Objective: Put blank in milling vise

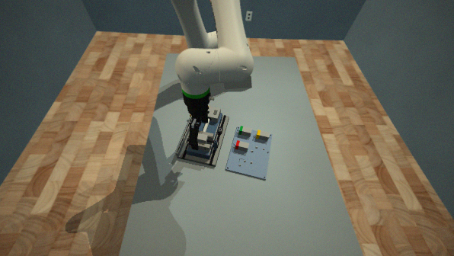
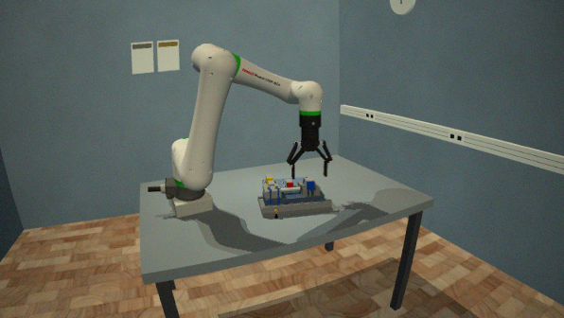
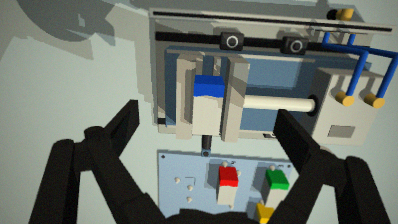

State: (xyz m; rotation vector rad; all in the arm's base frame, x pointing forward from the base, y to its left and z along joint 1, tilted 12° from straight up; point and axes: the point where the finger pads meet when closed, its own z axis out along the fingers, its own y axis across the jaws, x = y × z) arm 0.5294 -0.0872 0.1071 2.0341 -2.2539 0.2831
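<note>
My hand is 5 cm to the right of the work stop and 5 cm above it. Round my hand: pale rod 9 cm behind, 6 cm below, 1 cm to the left; then hose block 17 cm behind, 6 cm below, 2 cm to the left; then moving jaw 6 cm below, 3 cm behind.
</note>
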